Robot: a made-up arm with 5 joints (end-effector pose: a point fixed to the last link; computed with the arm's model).
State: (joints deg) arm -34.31 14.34 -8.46 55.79 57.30
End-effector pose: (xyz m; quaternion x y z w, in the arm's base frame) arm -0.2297 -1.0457 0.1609 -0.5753 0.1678 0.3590 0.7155
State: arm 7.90 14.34 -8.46 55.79 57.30
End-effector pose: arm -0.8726 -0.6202 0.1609 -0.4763 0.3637 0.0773 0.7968
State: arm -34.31 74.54 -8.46 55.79 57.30
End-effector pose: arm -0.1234 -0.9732 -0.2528 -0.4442 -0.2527 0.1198 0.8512
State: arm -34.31 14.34 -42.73 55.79 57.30
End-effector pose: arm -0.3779 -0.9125 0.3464 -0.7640 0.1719 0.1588 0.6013
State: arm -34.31 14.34 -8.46 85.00 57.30
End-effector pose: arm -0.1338 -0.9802 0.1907 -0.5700 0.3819 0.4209 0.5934
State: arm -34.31 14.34 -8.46 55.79 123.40
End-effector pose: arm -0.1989 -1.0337 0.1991 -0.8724 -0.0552 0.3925 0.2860
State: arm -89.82 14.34 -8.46 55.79 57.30
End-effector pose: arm 0.7318 -0.7814 0.1609 -0.5872 -0.1194 0.6510 0.4660
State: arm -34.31 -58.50 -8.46 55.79 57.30
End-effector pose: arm 0.0912 -0.8267 0.4957 -0.5263 0.6061 0.5149 0.3010
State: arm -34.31 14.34 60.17 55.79 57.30
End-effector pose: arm -0.1551 -0.9274 -0.3409 -0.0652 0.1166 0.6493 0.7487
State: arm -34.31 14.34 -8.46 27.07 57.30
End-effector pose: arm -0.2958 -1.1010 0.0805 -0.5442 -0.0534 0.2756 0.7906
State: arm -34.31 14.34 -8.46 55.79 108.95
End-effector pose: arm -0.2032 -1.0409 0.1910 -0.8295 -0.0054 0.3963 0.3935
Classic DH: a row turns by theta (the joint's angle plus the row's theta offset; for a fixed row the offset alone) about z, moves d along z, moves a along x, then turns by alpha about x. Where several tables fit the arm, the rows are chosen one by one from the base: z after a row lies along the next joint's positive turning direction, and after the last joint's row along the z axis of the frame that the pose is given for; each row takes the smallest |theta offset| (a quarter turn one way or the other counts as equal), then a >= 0, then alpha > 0; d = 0 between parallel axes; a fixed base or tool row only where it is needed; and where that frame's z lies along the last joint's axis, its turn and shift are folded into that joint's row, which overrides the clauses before.
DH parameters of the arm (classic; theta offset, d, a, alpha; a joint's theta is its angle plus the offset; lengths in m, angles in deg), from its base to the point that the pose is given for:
base (fixed): 0 0 0 180
joint 1: 0 -0.065 -0.358 -90
joint 2: -90 0.327 0.021 -90
joint 3: 0 -0.324 0.074 -90
joint 4: 0 -0.403 -0.113 -90
joint 5: -90 0.224 0.011 90
tool (fixed): -90 -0.045 0 0

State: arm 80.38 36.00 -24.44 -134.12 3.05
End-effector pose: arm -0.8692 0.3253 -0.1548 -0.7385 -0.6559 0.0504 0.1479
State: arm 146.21 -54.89 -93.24 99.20 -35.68
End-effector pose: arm 0.0700 0.2544 0.4286 -0.3568 -0.7288 0.4730 0.3433
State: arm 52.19 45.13 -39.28 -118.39 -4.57
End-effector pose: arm -0.9832 -0.0706 -0.1394 -0.6434 -0.7131 0.1493 0.2353
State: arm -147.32 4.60 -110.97 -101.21 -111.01
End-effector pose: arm 0.9485 -0.0192 0.4647 0.2491 -0.0431 -0.8220 0.5103
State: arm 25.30 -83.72 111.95 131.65 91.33
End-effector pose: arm -0.8122 0.1820 0.1138 0.6639 -0.0140 0.5090 0.5477
